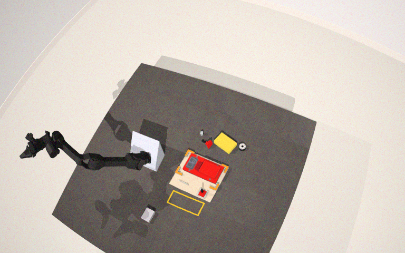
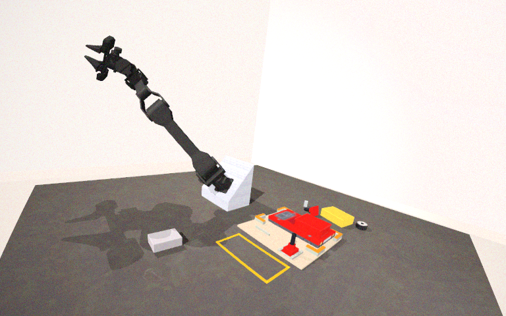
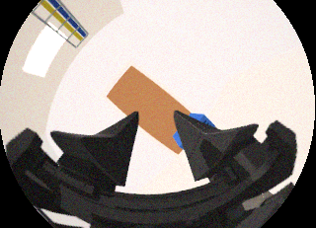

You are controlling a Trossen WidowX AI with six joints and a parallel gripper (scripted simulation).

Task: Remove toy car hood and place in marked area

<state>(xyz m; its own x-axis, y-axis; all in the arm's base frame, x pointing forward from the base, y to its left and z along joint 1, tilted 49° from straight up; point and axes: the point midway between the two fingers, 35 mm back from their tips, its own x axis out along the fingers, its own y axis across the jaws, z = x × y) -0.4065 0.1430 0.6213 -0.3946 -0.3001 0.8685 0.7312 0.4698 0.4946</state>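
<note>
My gripper tip is 84 cm short of the hood, 51 cm above it and 44 cm to the right of it. Also, from my gripper tip: small wheel: 97 cm ahead, 63 cm to the left, 54 cm below; beige base plate: 79 cm ahead, 54 cm below, 41 cm to the left; yellow sponge block: 87 cm ahead, 62 cm to the left, 54 cm below.
</note>
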